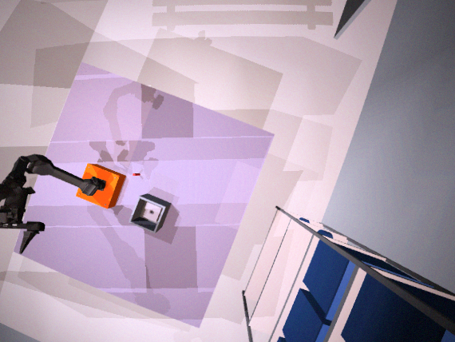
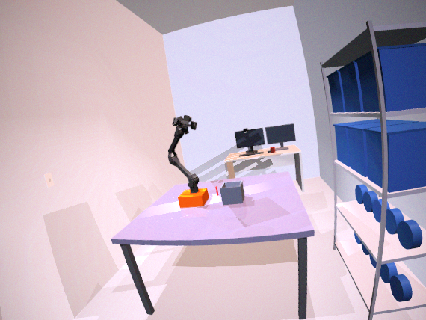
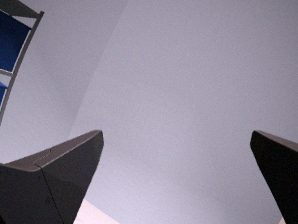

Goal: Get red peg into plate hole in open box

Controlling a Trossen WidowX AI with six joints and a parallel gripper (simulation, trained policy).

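The red peg lies 90 mm ahead of my gripper tip, 280 mm to the left of it and 650 mm below it. Round my gripper tip: pale plate (250 mm ahead, 100 mm to the left, 650 mm below).
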